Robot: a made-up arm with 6 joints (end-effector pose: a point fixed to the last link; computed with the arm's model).
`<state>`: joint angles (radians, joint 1 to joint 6).
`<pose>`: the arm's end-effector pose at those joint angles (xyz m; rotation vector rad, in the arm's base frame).
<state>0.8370 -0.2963 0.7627 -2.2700 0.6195 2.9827</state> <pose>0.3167 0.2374 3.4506 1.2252 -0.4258 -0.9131</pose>
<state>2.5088 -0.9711 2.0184 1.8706 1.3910 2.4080</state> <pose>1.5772 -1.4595 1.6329 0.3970 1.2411 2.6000</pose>
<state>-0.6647 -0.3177 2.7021 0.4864 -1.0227 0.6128</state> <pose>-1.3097 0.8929 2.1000 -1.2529 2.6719 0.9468</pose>
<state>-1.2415 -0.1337 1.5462 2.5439 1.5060 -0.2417</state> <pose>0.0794 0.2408 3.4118 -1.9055 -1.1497 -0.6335</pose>
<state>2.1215 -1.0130 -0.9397 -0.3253 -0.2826 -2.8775</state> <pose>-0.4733 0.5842 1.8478 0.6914 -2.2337 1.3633</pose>
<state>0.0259 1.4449 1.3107 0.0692 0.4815 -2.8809</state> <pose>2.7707 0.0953 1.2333 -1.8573 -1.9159 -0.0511</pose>
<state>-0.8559 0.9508 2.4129 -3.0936 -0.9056 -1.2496</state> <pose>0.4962 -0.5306 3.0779 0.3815 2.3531 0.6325</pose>
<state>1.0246 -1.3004 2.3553 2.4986 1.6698 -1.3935</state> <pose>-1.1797 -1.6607 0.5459 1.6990 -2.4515 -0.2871</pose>
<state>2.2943 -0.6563 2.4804 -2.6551 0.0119 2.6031</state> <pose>1.3302 -1.5775 1.5615 -2.0577 -0.8336 -0.5532</pose>
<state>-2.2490 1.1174 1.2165 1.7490 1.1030 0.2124</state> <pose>-1.4260 -2.1273 1.8460 -1.2362 -0.6060 -1.7555</pose>
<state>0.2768 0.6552 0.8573 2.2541 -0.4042 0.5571</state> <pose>2.1564 0.5327 2.4788 -1.2217 -1.7838 -0.6792</pose>
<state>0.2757 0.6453 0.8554 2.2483 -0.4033 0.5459</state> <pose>2.1442 0.5263 2.4962 -1.2037 -1.7823 -0.6948</pose>
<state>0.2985 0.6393 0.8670 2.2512 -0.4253 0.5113</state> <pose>2.1127 0.5660 2.5278 -1.1513 -1.7963 -0.7385</pose>
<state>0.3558 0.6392 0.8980 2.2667 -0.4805 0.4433</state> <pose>2.0485 0.6686 2.5783 -1.0436 -1.8288 -0.8211</pose>
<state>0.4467 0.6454 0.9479 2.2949 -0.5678 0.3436</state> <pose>1.9410 0.8240 2.6437 -0.8703 -1.8708 -0.9370</pose>
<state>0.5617 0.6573 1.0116 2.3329 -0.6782 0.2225</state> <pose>1.7878 1.0029 2.7142 -0.6357 -1.9050 -1.0689</pose>
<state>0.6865 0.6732 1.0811 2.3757 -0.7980 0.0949</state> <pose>1.6010 1.1716 2.7782 -0.3632 -1.9150 -1.1956</pose>
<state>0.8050 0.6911 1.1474 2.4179 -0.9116 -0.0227</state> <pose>1.4084 1.3061 2.8268 -0.0932 -1.8966 -1.2994</pose>
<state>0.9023 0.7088 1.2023 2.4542 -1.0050 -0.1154</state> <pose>1.2429 1.3988 2.8563 0.1303 -1.8620 -1.3726</pose>
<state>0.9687 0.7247 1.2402 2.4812 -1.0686 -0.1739</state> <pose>1.1292 1.4564 2.8676 0.2769 -1.8315 -1.4149</pose>
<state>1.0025 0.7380 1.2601 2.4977 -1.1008 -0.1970</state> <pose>1.0744 1.4904 2.8645 0.3402 -1.8191 -1.4316</pose>
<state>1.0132 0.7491 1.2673 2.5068 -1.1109 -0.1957</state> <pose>1.0624 1.5111 2.8529 0.3450 -1.8238 -1.4325</pose>
